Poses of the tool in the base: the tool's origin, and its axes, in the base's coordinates. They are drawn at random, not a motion.
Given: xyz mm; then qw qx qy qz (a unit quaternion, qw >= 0).
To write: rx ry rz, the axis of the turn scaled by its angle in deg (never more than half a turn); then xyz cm. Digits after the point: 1 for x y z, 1 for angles.
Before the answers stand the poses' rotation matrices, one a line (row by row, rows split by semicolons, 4 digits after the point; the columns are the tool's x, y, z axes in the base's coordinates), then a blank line. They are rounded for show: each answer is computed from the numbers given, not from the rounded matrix.
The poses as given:
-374, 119, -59, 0.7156, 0.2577, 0.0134, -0.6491
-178, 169, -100, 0.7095, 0.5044, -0.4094, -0.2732
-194, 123, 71, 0.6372, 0.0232, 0.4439, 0.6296
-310, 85, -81, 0.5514, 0.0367, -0.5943, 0.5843
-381, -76, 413, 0.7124, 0.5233, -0.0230, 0.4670
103, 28, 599, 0.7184, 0.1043, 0.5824, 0.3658
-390, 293, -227, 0.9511, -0.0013, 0.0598, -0.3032
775, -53, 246, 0.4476, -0.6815, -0.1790, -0.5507
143, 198, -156, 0.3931, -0.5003, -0.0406, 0.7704
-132, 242, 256, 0.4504, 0.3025, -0.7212, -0.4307
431, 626, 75, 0.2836, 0.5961, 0.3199, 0.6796
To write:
0.1570 0.9359 -0.3154; -0.9221 0.0245 -0.3862; -0.3537 0.3514 0.8668
0.5155 -0.0253 -0.8565; -0.8006 0.3419 -0.4920; 0.3053 0.9394 0.1560
-0.1869 -0.7818 0.5949; 0.8230 0.2061 0.5294; -0.5365 0.5885 0.6048
-0.3892 -0.6880 -0.6125; 0.6008 0.3145 -0.7350; 0.6983 -0.6540 0.2909
0.5628 -0.6895 0.4560; 0.6413 0.0161 -0.7671; 0.5215 0.7241 0.4512
0.0540 -0.4041 0.9131; 0.6471 0.7106 0.2762; -0.7605 0.5760 0.2998
0.8090 0.5765 0.1145; -0.5768 0.8162 -0.0338; -0.1130 -0.0387 0.9928
0.3294 0.7369 0.5903; -0.2490 -0.5353 0.8071; 0.9108 -0.4129 0.0071
-0.1903 -0.5651 -0.8028; 0.6463 -0.6876 0.3308; -0.7389 -0.4559 0.4961
-0.4113 -0.0484 -0.9102; -0.8243 0.4460 0.3488; 0.3891 0.8937 -0.2233
-0.1284 -0.0041 0.9917; 0.7669 -0.6345 0.0967; 0.6288 0.7729 0.0846

32.7, 1.7, -82.3, -37.4, 11.9, -5.9
64.1, -52.1, -34.7, -17.8, 16.9, -10.0
3.0, 58.1, 82.4, -19.4, 12.3, 7.1
5.0, -80.6, 79.2, -31.0, 8.5, -8.1
66.5, -2.9, 59.3, -38.1, -7.6, 41.3
13.2, 73.8, 46.4, 10.3, 2.8, 59.9
-0.2, 7.0, -35.3, -39.0, 29.3, -22.7
-96.6, -25.4, -78.1, 77.5, -5.3, 24.6
-72.7, -5.9, 112.0, 14.3, 19.8, -15.6
42.8, -102.2, -61.0, -13.2, 24.2, 25.6
91.4, 49.1, 104.2, 43.1, 62.6, 7.5

